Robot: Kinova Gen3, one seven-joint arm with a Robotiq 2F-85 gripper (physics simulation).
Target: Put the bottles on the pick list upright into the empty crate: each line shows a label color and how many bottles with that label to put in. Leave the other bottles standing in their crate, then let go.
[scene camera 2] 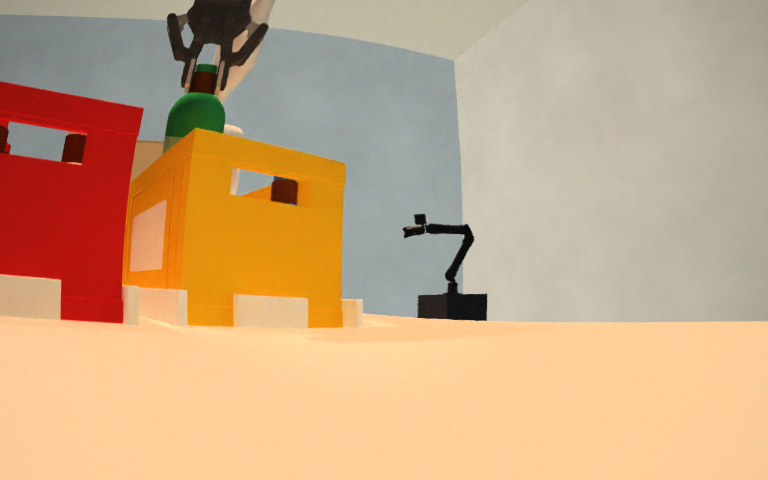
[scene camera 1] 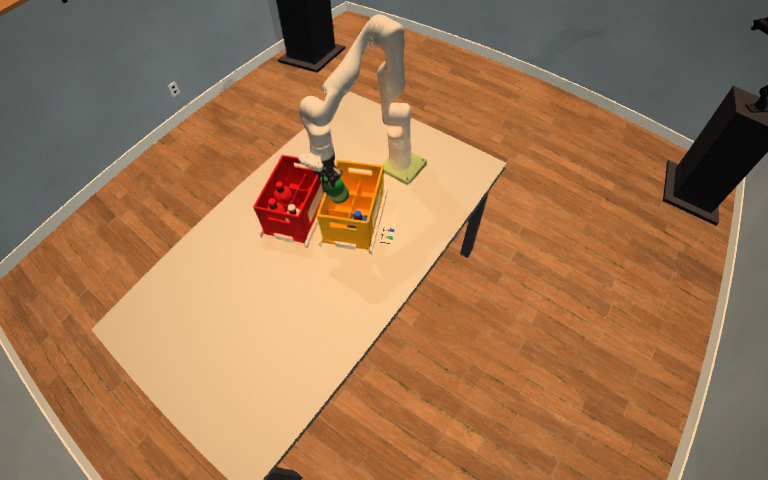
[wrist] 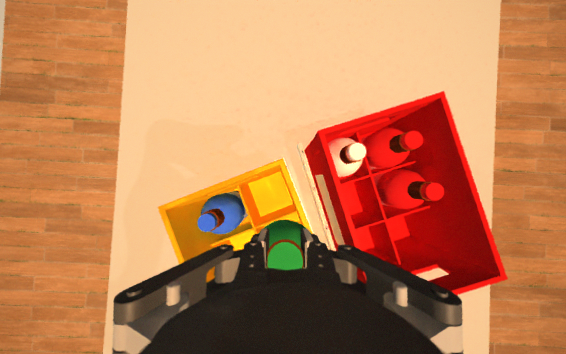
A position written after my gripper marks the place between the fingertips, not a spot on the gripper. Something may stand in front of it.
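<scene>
My gripper (scene camera 2: 201,91), (wrist: 284,238). Green bottle (scene camera 2: 200,108), (wrist: 285,253).
</scene>
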